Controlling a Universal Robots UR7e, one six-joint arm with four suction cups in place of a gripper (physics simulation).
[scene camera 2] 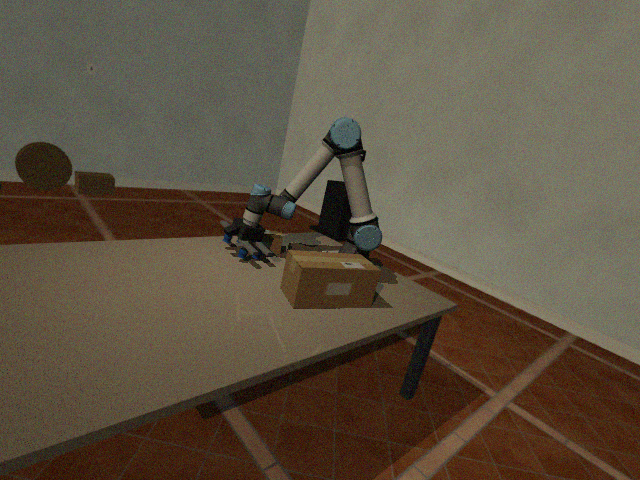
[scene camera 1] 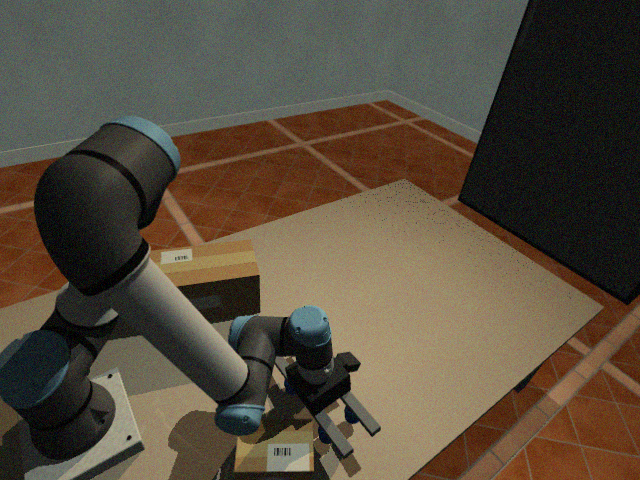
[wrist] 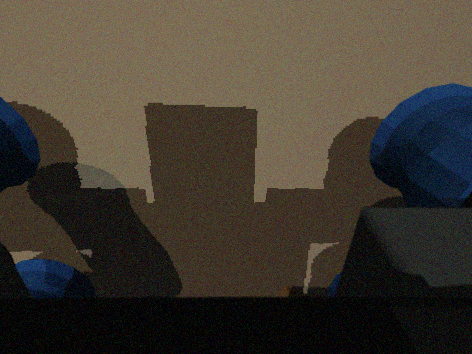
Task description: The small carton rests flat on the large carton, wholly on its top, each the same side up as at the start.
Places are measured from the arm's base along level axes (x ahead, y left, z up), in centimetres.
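Where they show: end effector, tool point: (scene camera 2: 241, 249) (wrist: 210, 226); arm's base, origin of the base link: (scene camera 1: 76, 421).
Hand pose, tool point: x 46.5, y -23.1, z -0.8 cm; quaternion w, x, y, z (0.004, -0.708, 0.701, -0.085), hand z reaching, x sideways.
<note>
Things, the pixels of their top centre, and the offset from my tool point. Level surfaces: height alone.
- large carton, middle of its top: (scene camera 1: 197, 263) (scene camera 2: 334, 260) dx -10.9, dy +44.4, dz +12.6 cm
- small carton, middle of its top: (scene camera 1: 275, 443) (scene camera 2: 266, 232) dx -14.7, dy -4.5, dz +5.3 cm
- pale table, its level: dz -2.4 cm
The large carton (scene camera 1: 214, 266) (scene camera 2: 336, 286) stands upright on the table, tape and white label on top, partly behind the arm in scene camera 1. The small carton (scene camera 1: 250, 457) is at the bottom edge of scene camera 1, label up, partly cut off; in scene camera 2 a small part of the small carton (scene camera 2: 277, 243) shows behind the large one. The two cartons are apart. My suction gripper (scene camera 1: 323, 405) (scene camera 2: 242, 248) is low over the table beside the small carton, with the visible blue cups (wrist: 430, 145) off its top. I see nothing held.
The pale table (scene camera 1: 413, 289) (scene camera 2: 129, 320) carries the arm's base plate (scene camera 1: 121, 413). A tall black panel (scene camera 1: 558, 144) (scene camera 2: 334, 206) stands beyond the table. A round brown object (scene camera 2: 43, 165) and a low brown block (scene camera 2: 94, 182) are by the far wall.
</note>
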